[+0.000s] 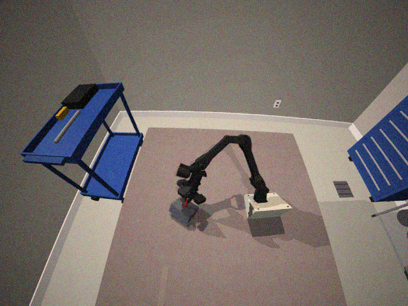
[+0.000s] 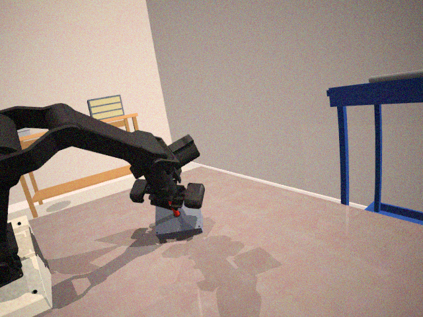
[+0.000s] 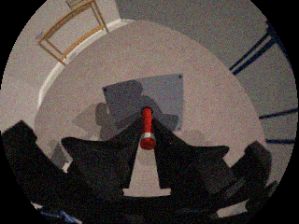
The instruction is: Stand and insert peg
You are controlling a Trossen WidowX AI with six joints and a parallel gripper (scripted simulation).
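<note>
Now: gripper tip 20 mm short of the sloped grey panel, 30 mm to the right of it and 50 mm above it. From my gripper tip the other things lie so: red peg 10 mm behind, 10 mm to the right, 10 mm above.
</note>
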